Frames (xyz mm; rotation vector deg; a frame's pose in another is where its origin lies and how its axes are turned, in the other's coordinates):
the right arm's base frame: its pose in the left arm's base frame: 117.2 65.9 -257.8 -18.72 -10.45 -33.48
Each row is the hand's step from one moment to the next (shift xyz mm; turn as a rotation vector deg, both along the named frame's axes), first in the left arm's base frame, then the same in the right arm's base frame.
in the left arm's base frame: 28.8 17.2 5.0 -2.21 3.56 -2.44
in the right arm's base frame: 16.1 28.6 8.5 -4.26 2.15 -0.85
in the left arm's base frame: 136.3 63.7 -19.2 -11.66 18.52 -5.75
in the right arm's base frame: 74.3 132.1 -5.9 -20.50 9.36 2.05
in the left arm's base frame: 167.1 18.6 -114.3 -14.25 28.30 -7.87
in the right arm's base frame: 97.8 137.9 -112.8 -28.16 16.09 3.72
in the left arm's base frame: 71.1 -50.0 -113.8 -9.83 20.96 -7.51
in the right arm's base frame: 54.2 29.5 -129.2 -20.70 12.75 1.13
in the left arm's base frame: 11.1 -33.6 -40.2 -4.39 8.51 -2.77
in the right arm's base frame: 15.8 -10.0 -50.2 -8.66 4.88 0.75
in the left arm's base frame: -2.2 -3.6 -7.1 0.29 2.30 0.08
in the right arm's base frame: -1.8 -2.3 -7.7 -0.91 1.95 0.86
